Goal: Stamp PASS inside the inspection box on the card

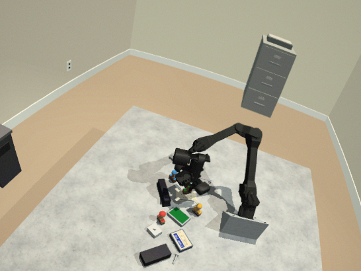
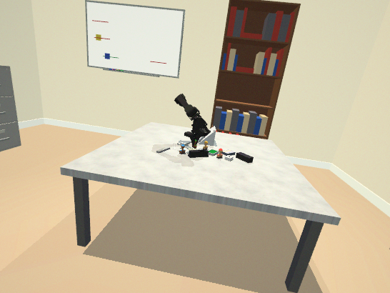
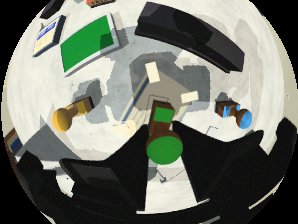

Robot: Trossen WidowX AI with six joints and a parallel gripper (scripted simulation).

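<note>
My gripper tip is now 70 mm short of the red-knob stamp, 180 mm to the right of it and 20 mm above it. The rest, counted from my gripper tip: long black block (100 mm ahead, 40 mm to the left, 30 mm below); green-knob stamp (right at my gripper tip); yellow-knob stamp (70 mm behind, 80 mm to the left, 20 mm below).
</note>
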